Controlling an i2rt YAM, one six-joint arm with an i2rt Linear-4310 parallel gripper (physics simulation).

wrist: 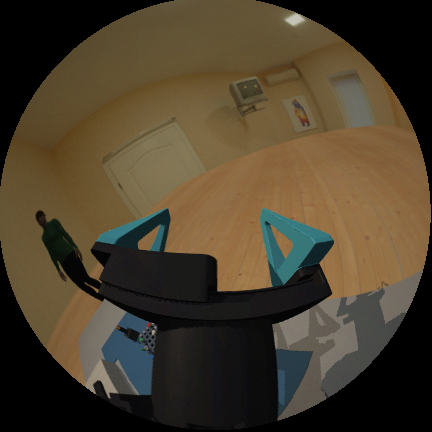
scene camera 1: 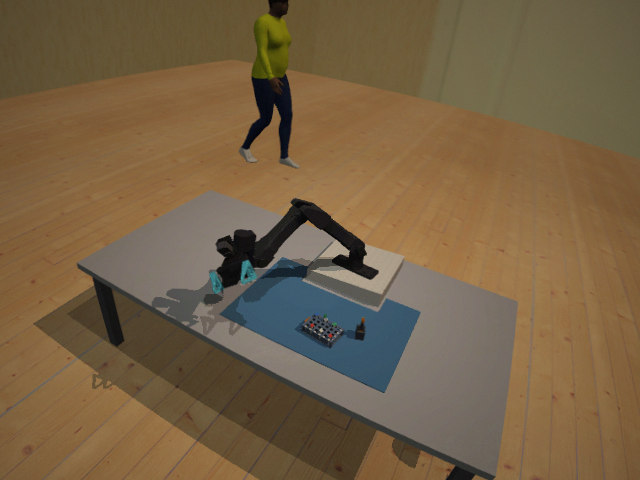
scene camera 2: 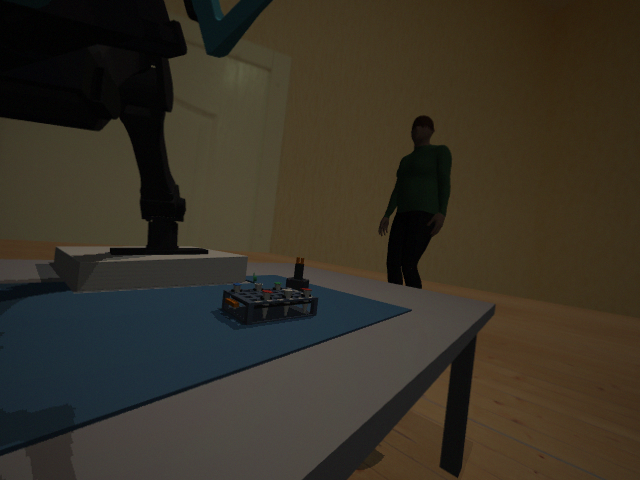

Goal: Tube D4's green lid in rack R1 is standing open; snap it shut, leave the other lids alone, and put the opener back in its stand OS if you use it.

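Observation:
Rack R1 is a small dark grid rack with coloured-lid tubes. One green lid stands up at its back edge; another green lid looks flat. The labels are too small to read, so I cannot tell which is D4. The black opener with orange tips stands upright in its black stand OS, beside the rack. My gripper is open and empty, raised far to the rack's left in scene camera 1; scene camera 2 shows part of one teal finger.
The rack and stand are on a blue mat on the grey table. The arm's base is on a white block behind the mat. Red, white and blue lids are near the green ones. People stand beyond the table.

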